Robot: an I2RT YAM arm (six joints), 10 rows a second.
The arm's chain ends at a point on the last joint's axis. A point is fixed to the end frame.
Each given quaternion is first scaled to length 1.
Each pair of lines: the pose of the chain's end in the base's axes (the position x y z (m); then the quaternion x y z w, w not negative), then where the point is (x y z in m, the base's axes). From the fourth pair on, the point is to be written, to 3 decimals.
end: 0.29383 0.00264 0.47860 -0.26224 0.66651 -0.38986 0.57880
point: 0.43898 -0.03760 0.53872
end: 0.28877 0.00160 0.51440 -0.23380 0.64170 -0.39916 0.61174
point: 0.42683 -0.04129 0.58789
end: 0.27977 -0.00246 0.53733 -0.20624 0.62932 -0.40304 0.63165
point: 0.41202 -0.05002 0.61827
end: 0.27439 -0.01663 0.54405 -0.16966 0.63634 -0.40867 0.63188
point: 0.402 -0.075 0.626
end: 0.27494 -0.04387 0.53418 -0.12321 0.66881 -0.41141 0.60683
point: 0.399 -0.120 0.607
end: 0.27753 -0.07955 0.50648 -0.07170 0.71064 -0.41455 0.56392
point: 0.395 -0.175 0.564
